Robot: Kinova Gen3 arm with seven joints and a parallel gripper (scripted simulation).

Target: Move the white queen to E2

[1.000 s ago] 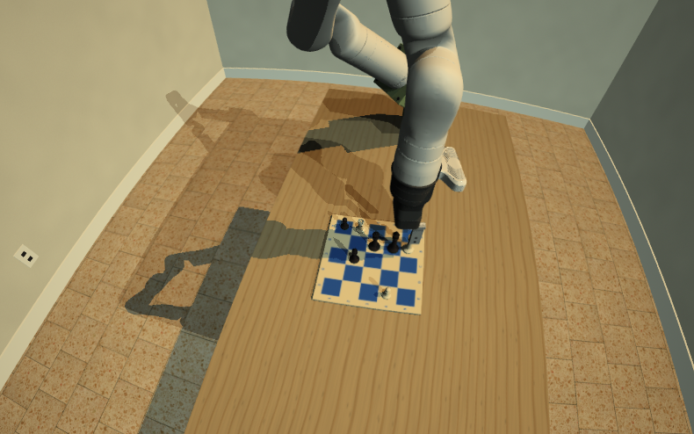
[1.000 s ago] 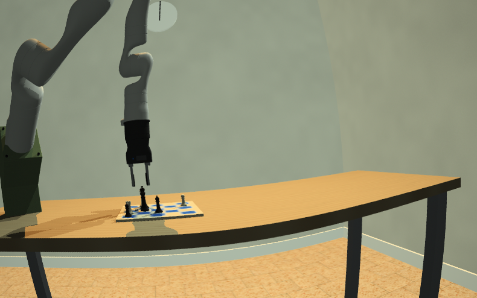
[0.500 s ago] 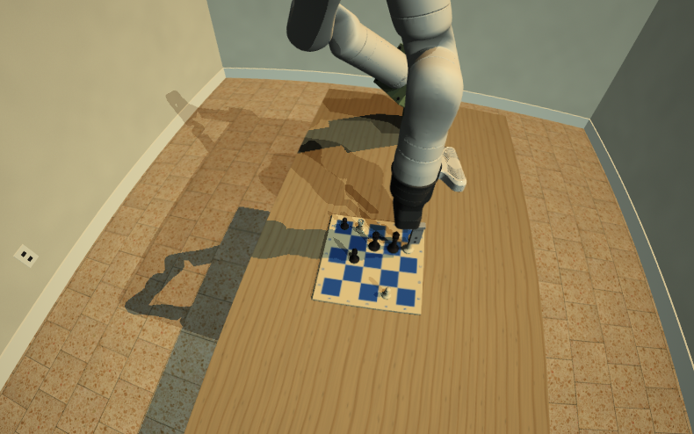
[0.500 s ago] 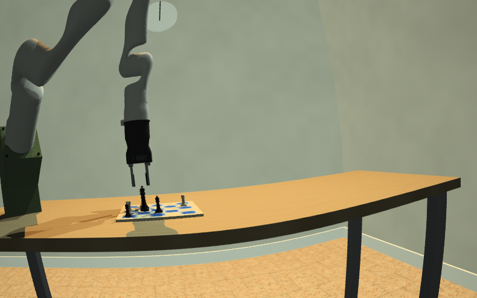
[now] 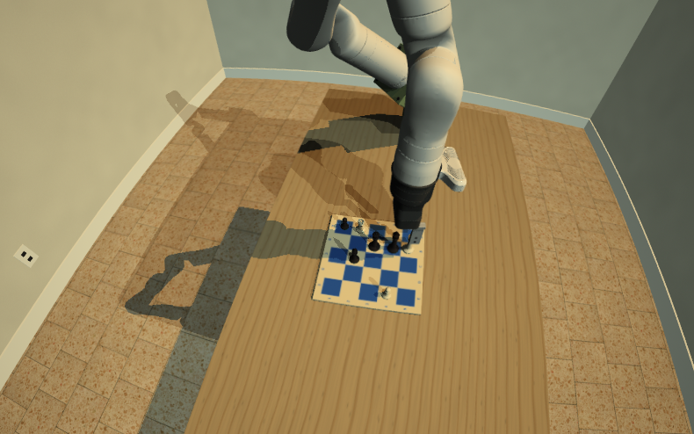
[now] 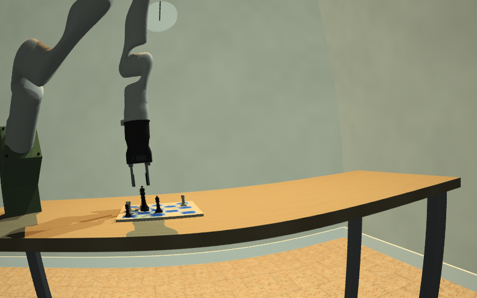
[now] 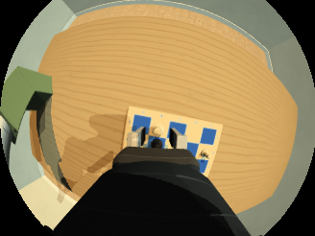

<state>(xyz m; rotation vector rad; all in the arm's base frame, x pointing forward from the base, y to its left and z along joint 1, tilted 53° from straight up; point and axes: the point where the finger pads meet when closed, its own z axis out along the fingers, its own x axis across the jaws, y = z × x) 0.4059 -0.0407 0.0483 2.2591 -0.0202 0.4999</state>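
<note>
Right now my hand is 5 cm above the white queen. The rest, counted from my hand: small white piece 10 cm ahead, 7 cm to the right, 6 cm below; then blue-and-cream chessboard 1 cm ahead, 8 cm to the right, 8 cm below.
</note>
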